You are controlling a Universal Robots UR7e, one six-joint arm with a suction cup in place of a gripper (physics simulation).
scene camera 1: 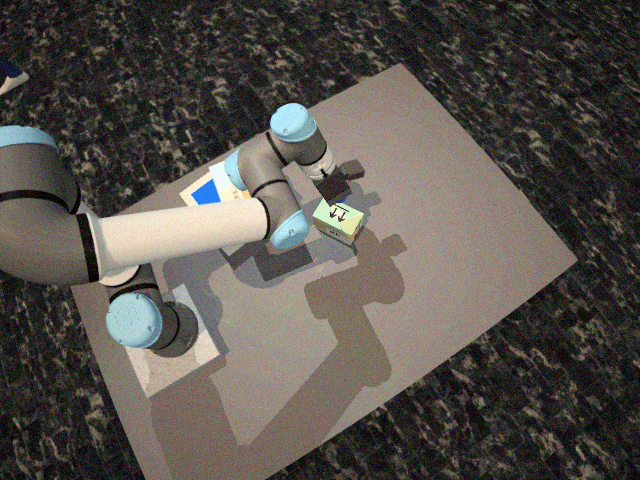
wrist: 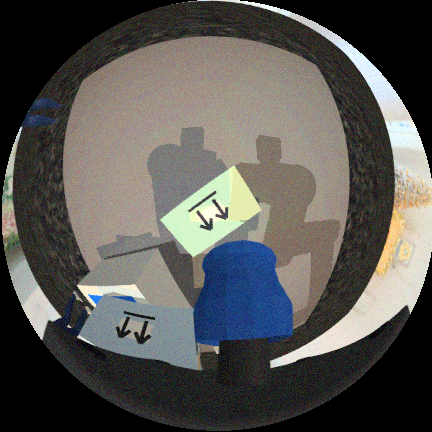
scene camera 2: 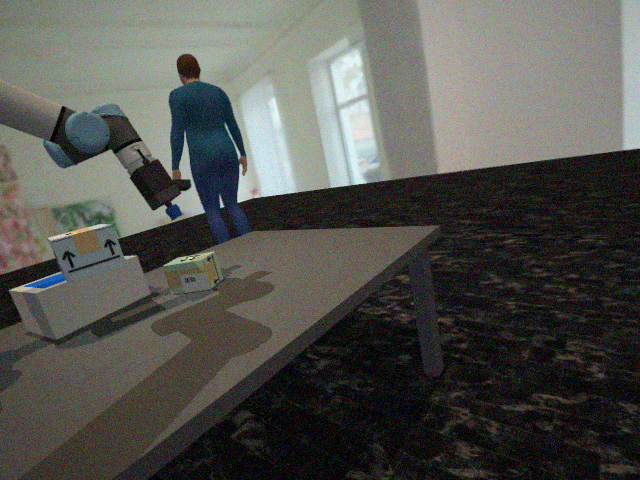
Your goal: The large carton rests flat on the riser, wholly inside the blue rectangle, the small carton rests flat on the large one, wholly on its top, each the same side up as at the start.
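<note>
The large white-blue carton [scene camera 1: 221,176] [scene camera 2: 62,246] [wrist: 172,327] stands upright on the riser [scene camera 1: 186,195] [scene camera 2: 100,303] [wrist: 127,272], side arrows up. The blue rectangle [scene camera 1: 205,192] [scene camera 2: 45,281] [wrist: 100,299] shows beside it; the carton's near bottom edge reaches the riser's edge, outside the blue. The small green carton [scene camera 1: 324,210] [scene camera 2: 190,272] [wrist: 182,225] lies on the table beside the riser, a double-arrow face on top. My gripper, a blue suction cup [scene camera 1: 341,200] [scene camera 2: 174,211] [wrist: 241,290], is off and free, above the small carton and apart from it. The arm partly hides the large carton in scene camera 1.
The table [scene camera 1: 465,232] [scene camera 2: 320,263] [wrist: 210,75] carries the arm's pale base plate [scene camera 1: 178,367] at its left. Arm shadows fall across the table. A person in blue [scene camera 2: 206,116] stands beyond the table's far edge.
</note>
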